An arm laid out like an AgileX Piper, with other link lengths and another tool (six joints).
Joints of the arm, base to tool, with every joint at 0 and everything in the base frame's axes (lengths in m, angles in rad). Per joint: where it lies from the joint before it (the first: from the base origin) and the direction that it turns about. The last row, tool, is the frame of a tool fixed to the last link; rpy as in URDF.
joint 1: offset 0.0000 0.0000 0.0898 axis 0 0 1
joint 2: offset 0.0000 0.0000 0.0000 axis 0 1 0
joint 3: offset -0.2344 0.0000 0.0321 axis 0 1 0
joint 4: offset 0.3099 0.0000 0.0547 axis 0.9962 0 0.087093
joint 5: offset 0.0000 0.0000 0.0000 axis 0 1 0
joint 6: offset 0.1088 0.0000 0.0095 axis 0.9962 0 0.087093
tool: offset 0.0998 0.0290 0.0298 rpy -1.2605 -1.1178 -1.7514
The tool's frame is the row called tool.
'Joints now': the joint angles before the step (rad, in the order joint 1, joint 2, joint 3, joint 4, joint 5, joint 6). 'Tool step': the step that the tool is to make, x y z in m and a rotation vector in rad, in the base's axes. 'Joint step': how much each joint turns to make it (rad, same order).
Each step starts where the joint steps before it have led.
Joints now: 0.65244, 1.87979, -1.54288, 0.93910, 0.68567, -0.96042
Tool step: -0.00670, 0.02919, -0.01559, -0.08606, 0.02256, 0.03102
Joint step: 0.06587, 0.10982, -0.15300, -0.18010, 0.04184, 0.17977
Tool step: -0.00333, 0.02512, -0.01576, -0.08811, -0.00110, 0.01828
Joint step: 0.05789, 0.11542, -0.16513, -0.17183, 0.05353, 0.15702
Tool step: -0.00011, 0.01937, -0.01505, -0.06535, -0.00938, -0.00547
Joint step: 0.04509, 0.10097, -0.13772, -0.13046, 0.03825, 0.12275
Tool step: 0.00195, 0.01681, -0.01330, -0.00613, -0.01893, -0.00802
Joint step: 0.02762, 0.07278, -0.07204, -0.04274, -0.02391, 0.04194
